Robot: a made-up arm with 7 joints.
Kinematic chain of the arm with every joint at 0, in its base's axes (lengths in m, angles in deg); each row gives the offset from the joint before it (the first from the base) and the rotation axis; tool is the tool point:
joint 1: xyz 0 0 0.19 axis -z
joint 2: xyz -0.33 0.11 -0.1 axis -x
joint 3: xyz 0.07 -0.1 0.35 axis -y
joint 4: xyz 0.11 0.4 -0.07 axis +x
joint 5: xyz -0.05 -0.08 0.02 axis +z
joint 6: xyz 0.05 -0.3 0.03 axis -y
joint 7: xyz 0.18 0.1 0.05 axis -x
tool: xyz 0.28 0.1 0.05
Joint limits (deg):
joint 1: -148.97..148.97
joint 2: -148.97..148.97
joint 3: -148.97..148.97
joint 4: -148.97..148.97
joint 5: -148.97..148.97
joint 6: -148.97..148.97
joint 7: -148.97..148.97
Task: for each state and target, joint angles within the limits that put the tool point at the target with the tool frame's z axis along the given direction. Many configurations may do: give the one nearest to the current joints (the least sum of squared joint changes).
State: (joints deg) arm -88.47 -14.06 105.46 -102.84 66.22 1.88 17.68
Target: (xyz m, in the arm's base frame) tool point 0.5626 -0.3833 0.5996 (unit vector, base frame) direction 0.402 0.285 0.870
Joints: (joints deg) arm -84.63 -60.84 128.05 -123.70 54.18 -27.27 -9.07
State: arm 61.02 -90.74 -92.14 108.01 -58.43 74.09 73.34
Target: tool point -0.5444 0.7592 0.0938 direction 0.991 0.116 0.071
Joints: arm 72.15 -99.91 -95.14 114.30 -69.86 63.60 93.28
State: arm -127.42 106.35 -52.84 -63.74 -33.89 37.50 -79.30
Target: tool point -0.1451 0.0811 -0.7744 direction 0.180 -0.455 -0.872
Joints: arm -120.80 135.11 -41.26 -72.50 -47.86 42.11 -37.26
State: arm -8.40 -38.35 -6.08 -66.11 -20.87 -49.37 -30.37
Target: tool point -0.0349 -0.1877 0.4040 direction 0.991 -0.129 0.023
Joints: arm 9.27 -29.54 -15.19 -89.39 -7.25 -87.55 -8.14
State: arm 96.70 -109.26 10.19 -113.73 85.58 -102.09 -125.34
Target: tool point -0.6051 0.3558 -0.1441 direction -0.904 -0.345 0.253
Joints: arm 111.67 -117.14 25.10 -131.01 83.73 -124.91 -120.34
